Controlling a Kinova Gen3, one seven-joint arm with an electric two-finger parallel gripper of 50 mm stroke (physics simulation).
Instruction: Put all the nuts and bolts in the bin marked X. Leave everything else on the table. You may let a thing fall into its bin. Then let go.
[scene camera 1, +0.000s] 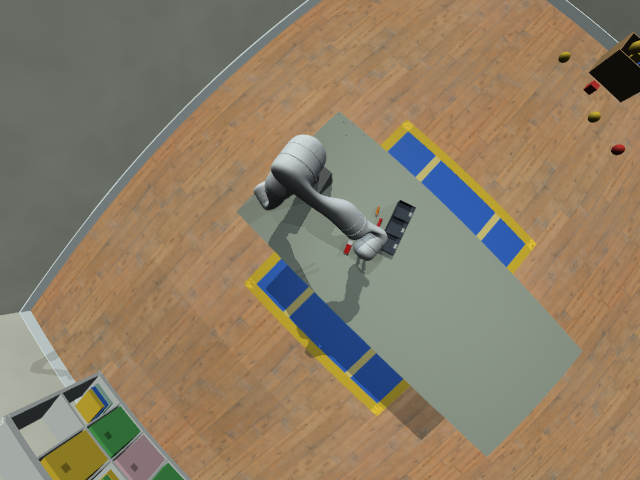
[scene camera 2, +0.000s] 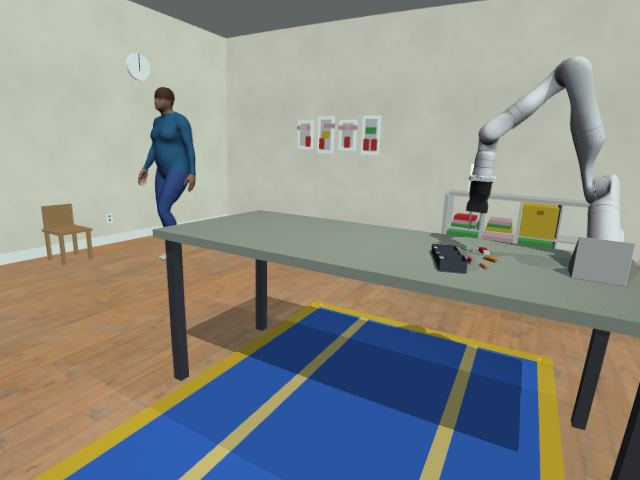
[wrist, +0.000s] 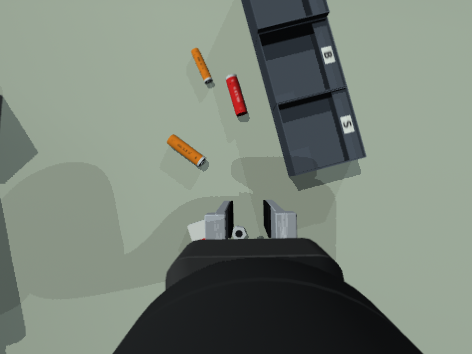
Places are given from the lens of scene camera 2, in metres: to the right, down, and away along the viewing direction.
my gripper (scene camera 2: 473, 229): 0.57, -0.04, 1.37
dark three-compartment bin tray (scene camera 2: 447, 257): 0.43, 0.06, 1.23
